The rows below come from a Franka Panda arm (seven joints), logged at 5 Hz.
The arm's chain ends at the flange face. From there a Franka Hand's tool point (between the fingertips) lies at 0.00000 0.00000 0.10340 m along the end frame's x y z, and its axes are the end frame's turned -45 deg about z.
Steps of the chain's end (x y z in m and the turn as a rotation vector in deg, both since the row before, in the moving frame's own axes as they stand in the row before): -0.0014, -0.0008, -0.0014, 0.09, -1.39, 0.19; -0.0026, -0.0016, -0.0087, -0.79, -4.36, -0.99; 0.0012, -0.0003, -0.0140, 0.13, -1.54, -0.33
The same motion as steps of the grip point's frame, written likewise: -0.0021, -0.0034, -0.0014, 1.05, -0.92, 0.19; -0.0073, -0.0075, -0.0090, 2.52, -3.64, -0.99; -0.0007, -0.0015, -0.0140, 1.18, -1.00, -0.33
